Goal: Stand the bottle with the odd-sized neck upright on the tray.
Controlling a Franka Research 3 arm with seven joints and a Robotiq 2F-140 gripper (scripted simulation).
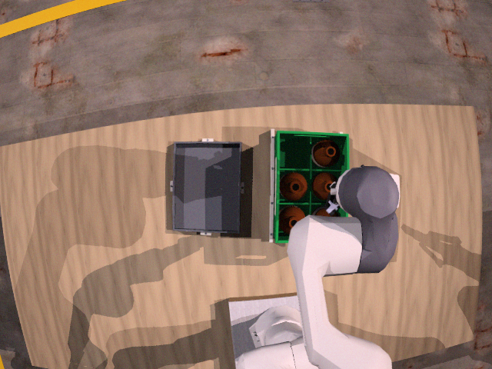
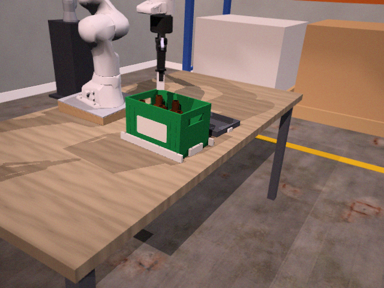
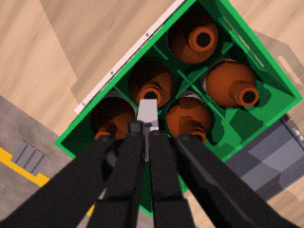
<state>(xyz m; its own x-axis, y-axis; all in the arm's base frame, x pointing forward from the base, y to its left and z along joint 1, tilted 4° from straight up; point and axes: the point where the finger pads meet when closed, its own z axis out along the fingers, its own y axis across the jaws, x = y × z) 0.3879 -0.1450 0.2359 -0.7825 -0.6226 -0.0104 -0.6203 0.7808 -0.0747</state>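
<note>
The green crate is 180 mm below my hand, 50 mm to the left of it and 10 mm ahead of it. From my hand the other things lie so: dark grey tray (320 mm to the left, 250 mm below, 30 mm ahead); brown bottle (170 mm below, 90 mm ahead, 10 mm to the right).
</note>
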